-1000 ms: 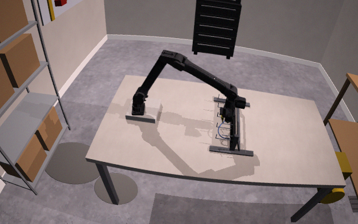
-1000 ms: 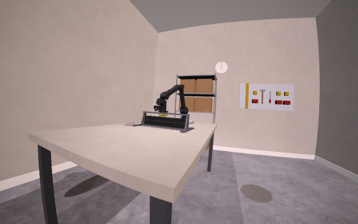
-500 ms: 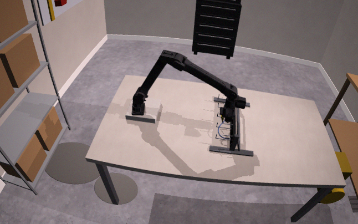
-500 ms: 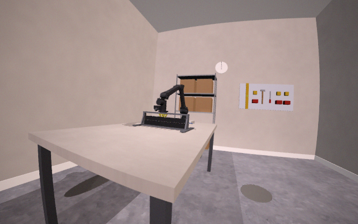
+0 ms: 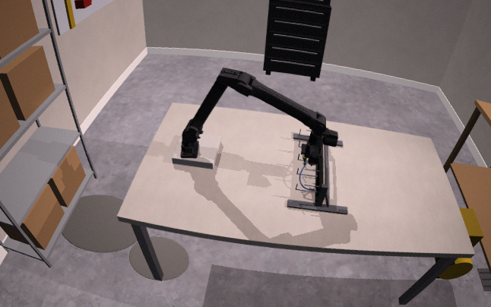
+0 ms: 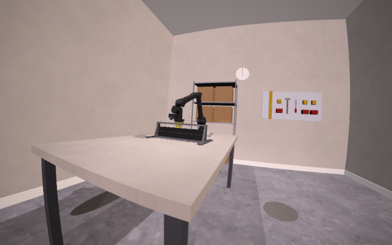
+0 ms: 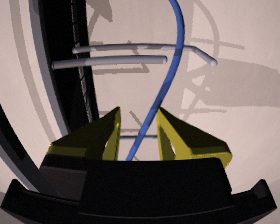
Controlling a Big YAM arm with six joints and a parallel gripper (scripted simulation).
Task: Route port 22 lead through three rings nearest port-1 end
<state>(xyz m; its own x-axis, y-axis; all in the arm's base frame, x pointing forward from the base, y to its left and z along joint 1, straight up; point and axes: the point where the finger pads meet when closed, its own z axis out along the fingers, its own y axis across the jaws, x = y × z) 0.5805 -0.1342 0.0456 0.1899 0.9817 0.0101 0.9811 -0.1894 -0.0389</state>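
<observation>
The dark rack is 8 cm ahead of my hand, 3 cm to the left of it and 2 cm below it.
</observation>
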